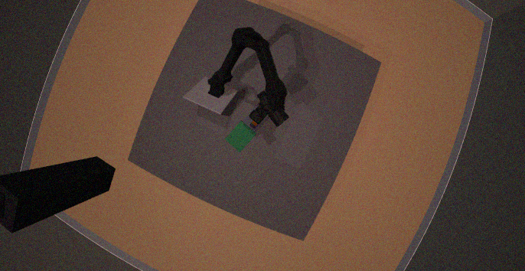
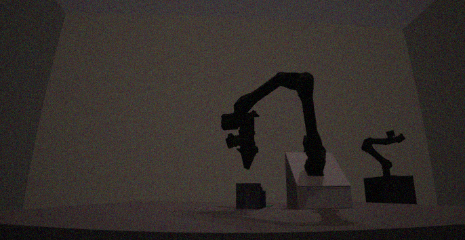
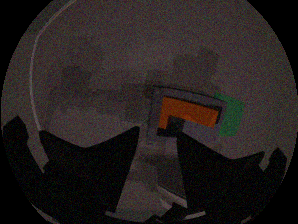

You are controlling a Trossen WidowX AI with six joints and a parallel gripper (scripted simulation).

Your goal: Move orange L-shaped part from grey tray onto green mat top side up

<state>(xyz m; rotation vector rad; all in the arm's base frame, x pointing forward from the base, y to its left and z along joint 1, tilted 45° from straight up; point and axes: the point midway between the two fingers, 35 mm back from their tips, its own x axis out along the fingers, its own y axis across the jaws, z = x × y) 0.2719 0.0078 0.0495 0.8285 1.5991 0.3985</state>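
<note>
The orange L-shaped part lies 10 cm below my gripper tip, 4 cm to the right of it and 2 cm behind it. Round my gripper tip: green mat (21 cm to the right, 16 cm below, 7 cm behind).
</note>
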